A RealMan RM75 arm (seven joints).
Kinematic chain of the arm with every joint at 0, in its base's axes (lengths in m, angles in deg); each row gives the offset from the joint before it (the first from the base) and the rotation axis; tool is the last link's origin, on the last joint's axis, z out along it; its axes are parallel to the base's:
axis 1: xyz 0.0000 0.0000 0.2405 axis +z
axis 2: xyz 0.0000 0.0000 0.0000 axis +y
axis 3: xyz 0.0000 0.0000 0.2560 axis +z
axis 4: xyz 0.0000 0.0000 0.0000 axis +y
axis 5: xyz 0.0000 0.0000 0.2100 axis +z
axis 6: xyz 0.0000 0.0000 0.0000 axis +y
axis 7: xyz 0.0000 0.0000 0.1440 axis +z
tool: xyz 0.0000 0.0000 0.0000
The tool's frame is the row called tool.
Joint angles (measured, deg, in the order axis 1, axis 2, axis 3, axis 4, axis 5, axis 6, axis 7), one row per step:
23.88 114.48 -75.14 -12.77 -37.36 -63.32 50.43
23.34 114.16 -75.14 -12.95 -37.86 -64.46 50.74
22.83 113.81 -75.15 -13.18 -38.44 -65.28 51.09
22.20 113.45 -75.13 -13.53 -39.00 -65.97 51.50
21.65 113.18 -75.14 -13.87 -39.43 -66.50 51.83
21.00 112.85 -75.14 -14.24 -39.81 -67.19 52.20
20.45 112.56 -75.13 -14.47 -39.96 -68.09 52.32
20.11 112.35 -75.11 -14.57 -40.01 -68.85 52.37
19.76 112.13 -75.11 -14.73 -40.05 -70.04 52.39
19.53 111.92 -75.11 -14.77 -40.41 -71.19 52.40
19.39 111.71 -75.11 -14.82 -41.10 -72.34 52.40
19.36 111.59 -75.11 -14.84 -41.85 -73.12 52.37
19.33 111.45 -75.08 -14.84 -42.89 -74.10 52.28
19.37 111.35 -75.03 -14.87 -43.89 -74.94 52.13
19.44 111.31 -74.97 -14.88 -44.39 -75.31 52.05
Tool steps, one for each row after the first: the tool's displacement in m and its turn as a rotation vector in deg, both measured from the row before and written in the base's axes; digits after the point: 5 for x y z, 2 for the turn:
0.00090 -0.00315 0.00238 -0.15 0.19 0.68
0.00140 -0.00278 0.00235 -0.24 0.00 0.48
0.00203 -0.00306 0.00272 -0.18 0.00 0.31
0.00162 -0.00262 0.00209 -0.14 0.00 0.23
0.00192 -0.00312 0.00279 -0.08 0.07 0.26
0.00119 -0.00291 0.00277 0.10 0.13 0.45
0.00051 -0.00197 0.00207 0.11 0.15 0.42
-0.00066 -0.00217 0.00241 0.16 0.30 0.86
-0.00088 -0.00216 0.00139 -0.16 0.12 0.94
-0.00142 -0.00201 0.00070 -0.42 -0.06 1.14
-0.00134 -0.00140 -0.00032 -0.52 -0.19 0.92
-0.00162 -0.00193 -0.00066 -0.71 -0.30 1.17
-0.00186 -0.00137 -0.00081 -0.65 -0.34 1.14
-0.00106 -0.00035 -0.00041 -0.30 -0.17 0.56

